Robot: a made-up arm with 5 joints.
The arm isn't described. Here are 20 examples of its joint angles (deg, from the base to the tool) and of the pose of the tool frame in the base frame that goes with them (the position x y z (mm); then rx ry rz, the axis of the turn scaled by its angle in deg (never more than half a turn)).
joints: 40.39 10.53 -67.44 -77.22 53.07
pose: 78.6 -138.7 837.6 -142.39 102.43 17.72
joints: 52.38 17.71 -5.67 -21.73 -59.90
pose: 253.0 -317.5 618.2 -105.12 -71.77 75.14
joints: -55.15 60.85 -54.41 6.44 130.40
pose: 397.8 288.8 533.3 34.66 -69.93 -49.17
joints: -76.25 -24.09 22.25 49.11 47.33
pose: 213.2 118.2 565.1 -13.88 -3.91 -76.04
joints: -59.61 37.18 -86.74 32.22 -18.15
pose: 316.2 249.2 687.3 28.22 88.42 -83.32
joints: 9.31 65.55 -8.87 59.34 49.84
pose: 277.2 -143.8 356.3 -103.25 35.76 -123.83
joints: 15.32 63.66 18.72 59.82 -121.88
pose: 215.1 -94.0 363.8 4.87 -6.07 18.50
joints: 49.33 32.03 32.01 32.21 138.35
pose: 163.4 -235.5 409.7 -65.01 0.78 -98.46
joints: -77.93 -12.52 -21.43 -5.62 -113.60
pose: 164.2 173.6 792.0 -55.36 156.44 -5.11
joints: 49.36 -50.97 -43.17 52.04 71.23
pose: 3.0 -74.1 775.6 -58.01 86.66 124.93
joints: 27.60 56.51 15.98 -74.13 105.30
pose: 362.1 -267.5 466.3 4.42 -86.49 -139.20
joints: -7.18 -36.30 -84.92 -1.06 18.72
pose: -45.1 -117.3 827.5 151.02 1.67 -20.46
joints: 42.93 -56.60 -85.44 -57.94 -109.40
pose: -158.8 154.1 612.8 23.20 0.32 -4.32
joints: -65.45 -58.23 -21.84 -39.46 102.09
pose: 107.5 -188.5 793.1 -162.20 5.88 62.56
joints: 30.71 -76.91 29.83 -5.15 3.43
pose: 75.9 -103.0 694.9 128.70 4.26 -117.11
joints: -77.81 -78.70 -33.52 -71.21 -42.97
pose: 75.6 -312.4 654.5 80.97 69.70 108.65
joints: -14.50 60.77 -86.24 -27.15 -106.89
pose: 453.7 39.9 686.1 41.47 150.64 -12.52
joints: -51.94 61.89 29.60 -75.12 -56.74
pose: 322.6 210.5 369.3 -9.13 121.74 -112.13
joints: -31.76 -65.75 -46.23 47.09 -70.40
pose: 34.6 -97.8 752.7 52.85 124.57 -24.08
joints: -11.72 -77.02 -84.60 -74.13 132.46
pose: -171.4 -153.7 453.3 -67.11 -5.37 -33.44
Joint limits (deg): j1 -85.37..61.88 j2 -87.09..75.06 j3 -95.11..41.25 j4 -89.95..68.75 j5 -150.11..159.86
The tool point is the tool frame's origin. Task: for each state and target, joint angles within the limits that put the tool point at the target. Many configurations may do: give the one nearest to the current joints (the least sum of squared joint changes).
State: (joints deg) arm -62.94 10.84 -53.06 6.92 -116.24
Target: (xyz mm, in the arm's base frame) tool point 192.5 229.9 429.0
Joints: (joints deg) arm -74.41 37.76 3.30 41.59 -107.35
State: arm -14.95 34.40 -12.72 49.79 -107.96
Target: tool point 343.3 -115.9 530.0
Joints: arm 12.92 20.02 -12.95 54.75 -106.94
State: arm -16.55 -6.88 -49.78 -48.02 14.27
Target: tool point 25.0 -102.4 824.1
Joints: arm -5.18 -9.87 -72.18 -82.60 10.34
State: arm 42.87 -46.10 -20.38 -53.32 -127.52
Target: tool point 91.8 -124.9 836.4
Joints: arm 61.88 -19.65 -15.60 -44.97 -131.03
